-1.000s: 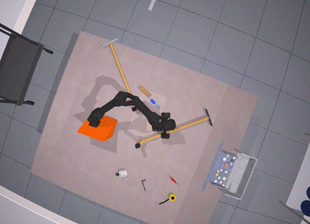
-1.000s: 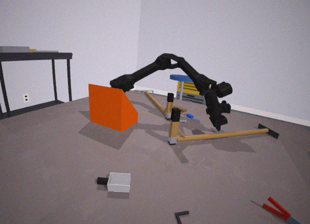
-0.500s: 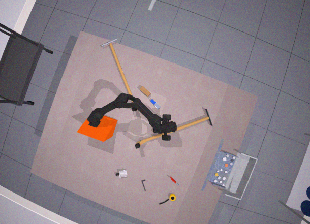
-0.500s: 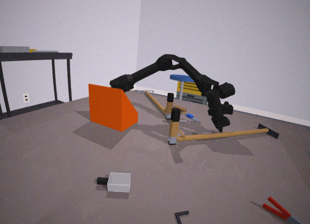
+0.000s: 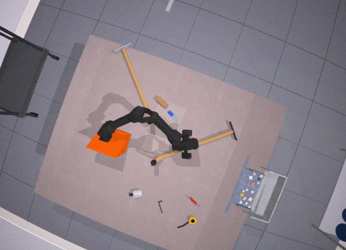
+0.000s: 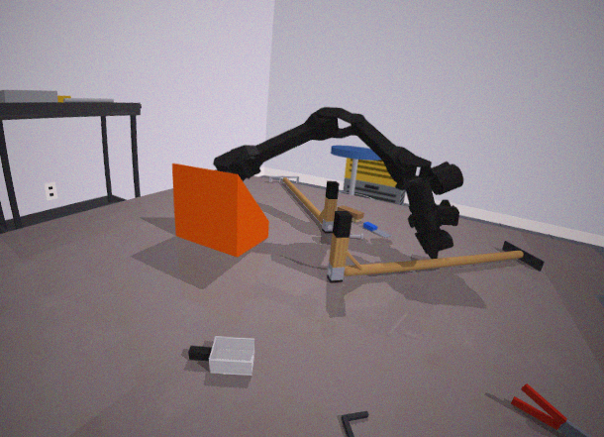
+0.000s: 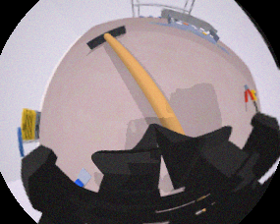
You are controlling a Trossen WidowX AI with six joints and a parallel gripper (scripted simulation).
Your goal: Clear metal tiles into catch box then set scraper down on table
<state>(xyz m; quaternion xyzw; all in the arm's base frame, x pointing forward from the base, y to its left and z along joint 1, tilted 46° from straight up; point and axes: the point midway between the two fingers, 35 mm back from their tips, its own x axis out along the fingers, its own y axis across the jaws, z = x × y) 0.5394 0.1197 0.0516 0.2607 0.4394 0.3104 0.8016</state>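
My gripper tip is 2 cm short of the long scraper, 1 cm to the left of it and 5 cm below it. The rest, counted from my gripper tip: wooden block (28 cm behind, 21 cm to the left); blue tool (17 cm behind, 14 cm to the left, 1 cm below); hex key (7 cm behind, 49 cm to the right, 1 cm below).
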